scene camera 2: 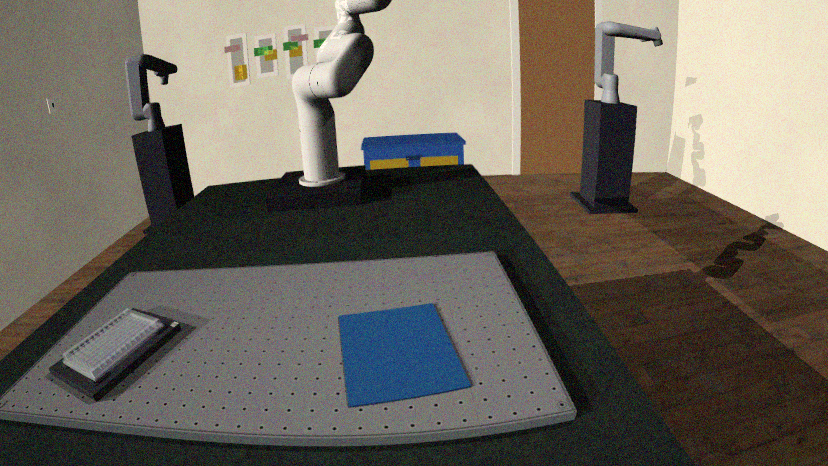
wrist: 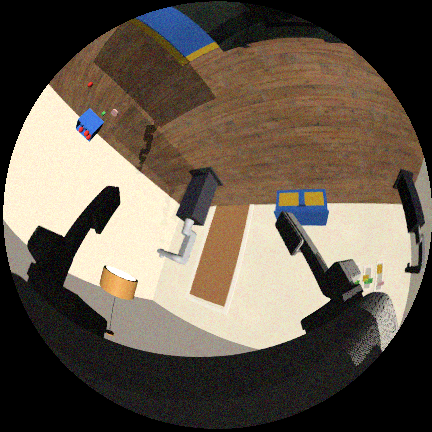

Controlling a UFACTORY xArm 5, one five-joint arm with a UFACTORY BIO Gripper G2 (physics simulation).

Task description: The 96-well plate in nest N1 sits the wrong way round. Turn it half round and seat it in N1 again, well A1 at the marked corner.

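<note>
The white 96-well plate (scene camera 2: 112, 344) sits in a dark nest (scene camera 2: 98, 389) at the left of the grey perforated board in the scene view. A small white mark shows on the nest's far right corner. The plate's well labels are too small to read. My gripper (wrist: 200, 222) is open and empty in the wrist view, its two black fingers wide apart. It is raised away from the board, facing the room; in the scene view it is out of frame above the arm. The plate and nest do not show in the wrist view.
A flat blue mat (scene camera 2: 402, 354) lies on the grey board (scene camera 2: 278, 289), right of the nest. The board rests on a dark table (scene camera 2: 405, 231). A blue cabinet (scene camera 2: 414, 151) (wrist: 302, 215) and two grey arms on dark pedestals (scene camera 2: 608, 153) (scene camera 2: 161, 173) stand beyond.
</note>
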